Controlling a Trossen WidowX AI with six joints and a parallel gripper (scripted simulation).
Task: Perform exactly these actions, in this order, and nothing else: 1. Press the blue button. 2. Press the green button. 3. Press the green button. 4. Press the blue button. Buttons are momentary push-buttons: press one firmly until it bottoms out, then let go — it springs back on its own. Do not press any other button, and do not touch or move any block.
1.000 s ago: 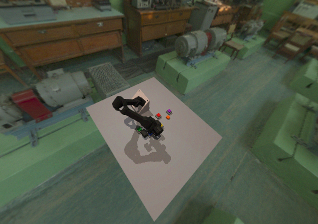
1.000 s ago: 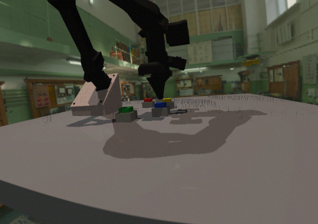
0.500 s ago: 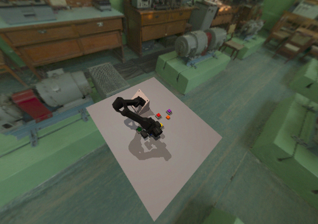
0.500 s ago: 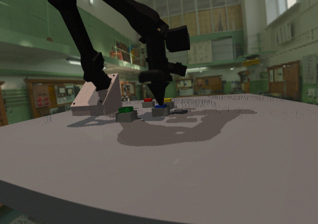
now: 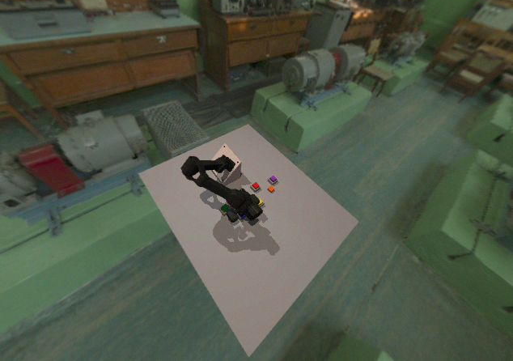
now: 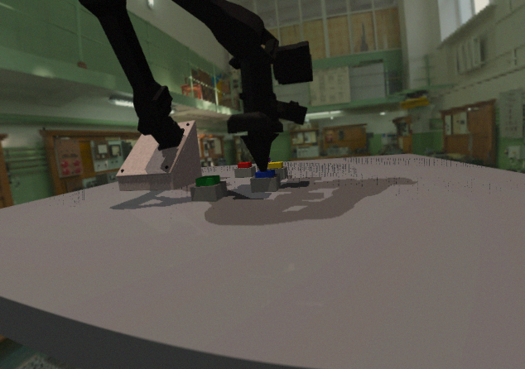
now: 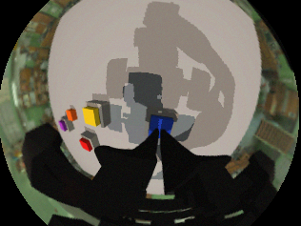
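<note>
Now: the blue button 10 mm below my gripper tip. The rest, counted from my gripper tip: green button (90 mm behind, 60 mm to the right); yellow button (130 mm to the left); red button (90 mm behind, 190 mm to the left).
</note>
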